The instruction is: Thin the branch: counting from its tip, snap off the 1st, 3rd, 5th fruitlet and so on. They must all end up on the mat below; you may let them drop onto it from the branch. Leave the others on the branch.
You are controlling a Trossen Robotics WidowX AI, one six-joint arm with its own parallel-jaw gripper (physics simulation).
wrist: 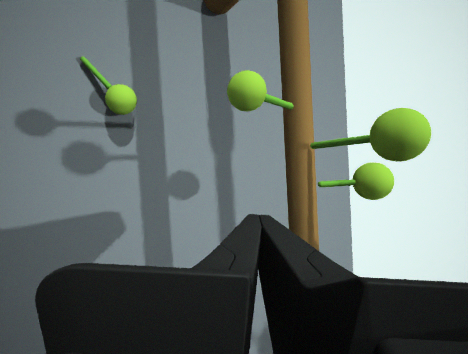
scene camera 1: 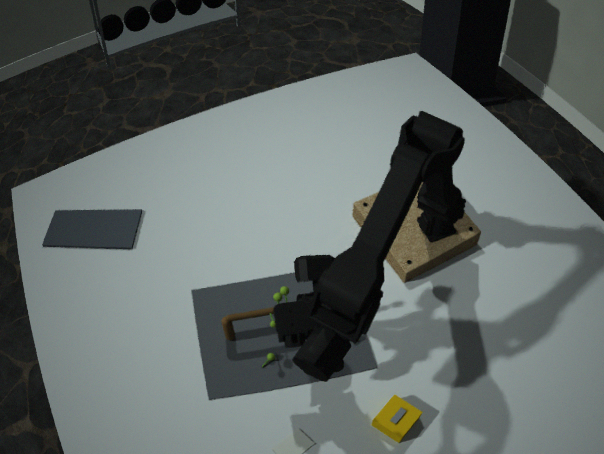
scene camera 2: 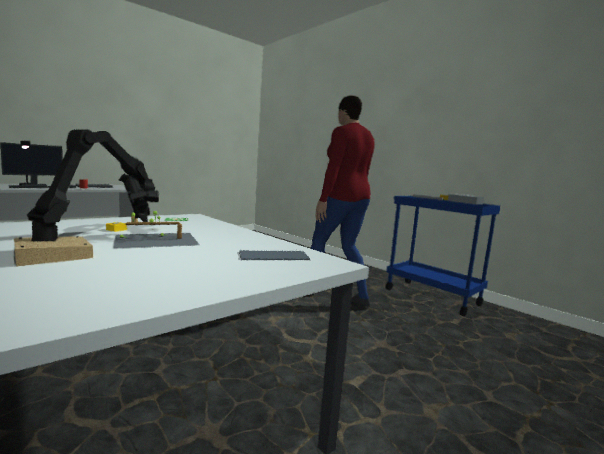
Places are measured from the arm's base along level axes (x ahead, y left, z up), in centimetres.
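Pixels of known places: gripper, fingertip midpoint: [wrist: 257,225] [scene camera 2: 147,223]; arm's base, link origin: [scene camera 1: 436,226] [scene camera 2: 44,239].
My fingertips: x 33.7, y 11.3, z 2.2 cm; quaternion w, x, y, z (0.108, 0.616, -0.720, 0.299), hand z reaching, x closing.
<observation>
Ahead of a thing's pixels: the offset from my fingertips to its top centre. Level surfaces: height alone.
The brown branch {dy -2.3, dx +1.9, dz +1.0 cm} [scene camera 1: 250,314] [scene camera 2: 167,223] [wrist: 296,60] runs level above the grey mat {dz -6.1 cm} [scene camera 1: 215,370] [scene camera 2: 150,243] [wrist: 30,75]. In the wrist view, one green fruitlet {dy -0.3, dx +4.6, dz +2.6 cm} [wrist: 246,90] hangs left of the branch and two fruitlets, one larger-looking {dy -2.3, dx +2.7, dz +5.4 cm} [wrist: 400,134] and one nearer the fingers [wrist: 373,181], stick out right. Another fruitlet {dy -1.5, dx -5.2, dz +4.7 cm} [scene camera 2: 133,216] stands farther left along the branch in scene camera 2. One loose fruitlet {dy +3.4, dx +7.1, dz -4.7 cm} [scene camera 1: 270,357] [scene camera 2: 162,234] [wrist: 120,99] lies on the mat with its stem; another {dy +4.1, dx -8.4, dz -4.9 cm} [scene camera 2: 122,236] lies at its left. My gripper [scene camera 2: 144,220] [wrist: 257,225] is shut and empty, close beside the branch; its body hides part of it in scene camera 1.
A yellow block {dy +22.6, dx -9.1, dz -3.2 cm} [scene camera 1: 397,418] [scene camera 2: 116,227] lies beyond the mat. A dark flat panel {dy -40.3, dx +35.7, dz -5.7 cm} [scene camera 1: 94,229] [scene camera 2: 274,255] lies elsewhere on the white table. The arm stands on a wooden base [scene camera 1: 407,260] [scene camera 2: 52,251]. A person [scene camera 2: 351,165] and a blue cart [scene camera 2: 440,202] are beyond the table.
</observation>
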